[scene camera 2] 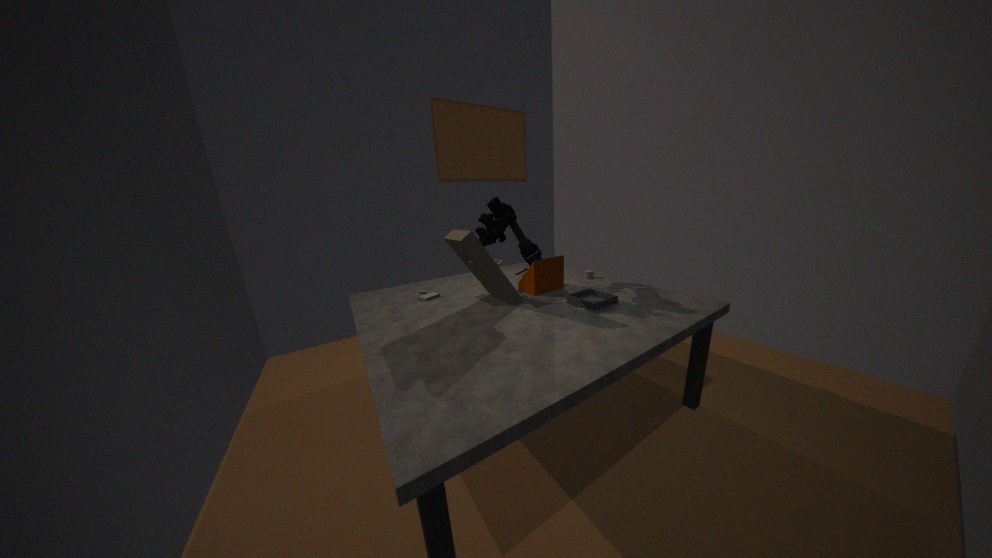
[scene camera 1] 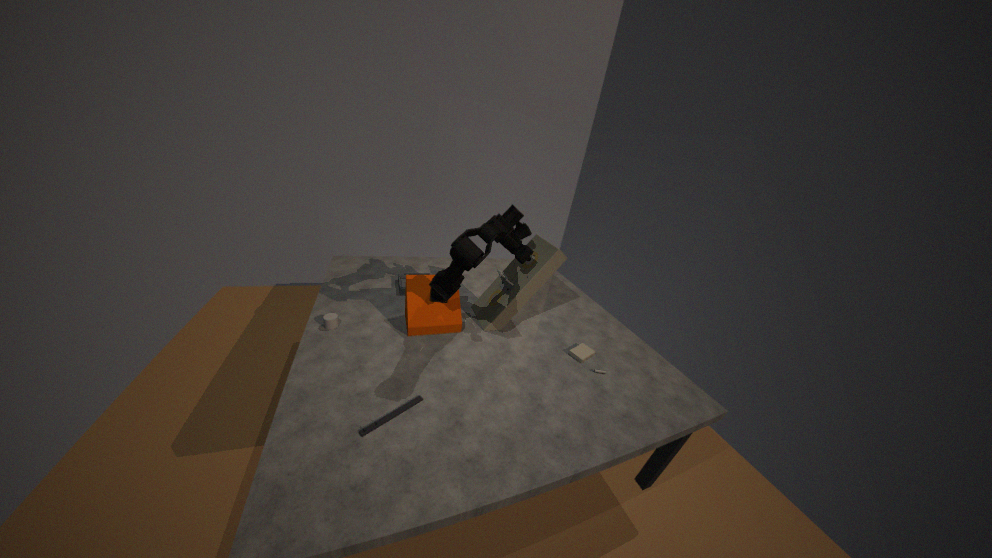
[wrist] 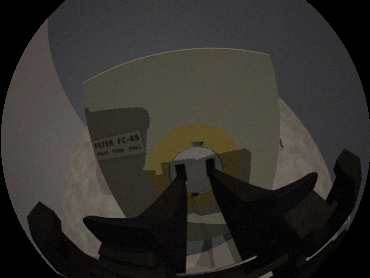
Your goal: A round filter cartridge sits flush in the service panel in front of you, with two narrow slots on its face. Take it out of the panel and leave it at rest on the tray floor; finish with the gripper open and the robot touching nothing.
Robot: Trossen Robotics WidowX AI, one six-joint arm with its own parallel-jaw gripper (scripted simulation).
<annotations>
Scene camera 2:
service panel: 465,244
dark shallow tray: 591,299
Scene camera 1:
my gripper: 529,259
service panel: 494,309
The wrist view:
my gripper: 196,176
round filter cartridge: 195,162
service panel: 140,114
narrow pale ledge: 221,249
</annotations>
